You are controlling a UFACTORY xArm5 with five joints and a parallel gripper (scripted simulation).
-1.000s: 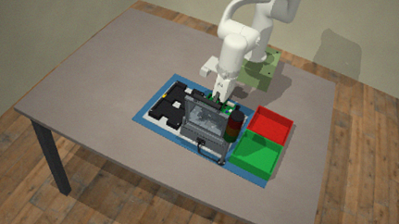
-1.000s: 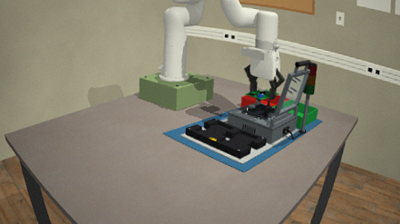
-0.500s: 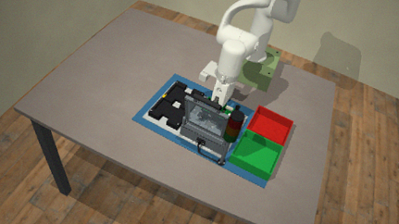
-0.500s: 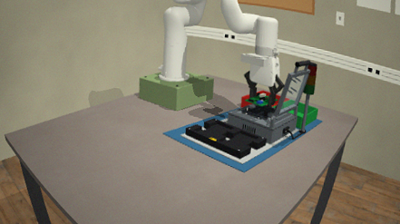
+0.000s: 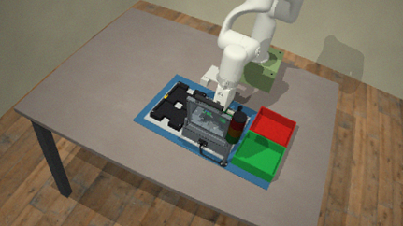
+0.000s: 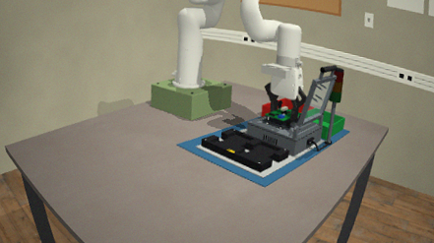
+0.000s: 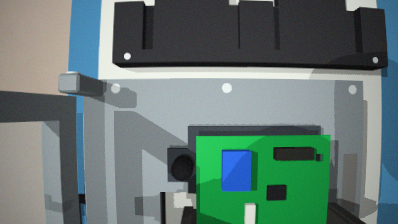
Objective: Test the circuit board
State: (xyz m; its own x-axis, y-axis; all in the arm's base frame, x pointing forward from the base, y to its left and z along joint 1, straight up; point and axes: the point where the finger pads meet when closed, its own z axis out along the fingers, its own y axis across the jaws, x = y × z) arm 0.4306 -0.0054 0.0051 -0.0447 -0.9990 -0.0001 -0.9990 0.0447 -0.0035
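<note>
The green circuit board lies right at my hand. Also, from my hand: green bin 6 cm ahead, 20 cm to the left, 8 cm below; then clear lid 13 cm ahead, 1 cm to the right, 9 cm above; then nest 1 cm ahead, 1 cm to the left, 2 cm below.
</note>
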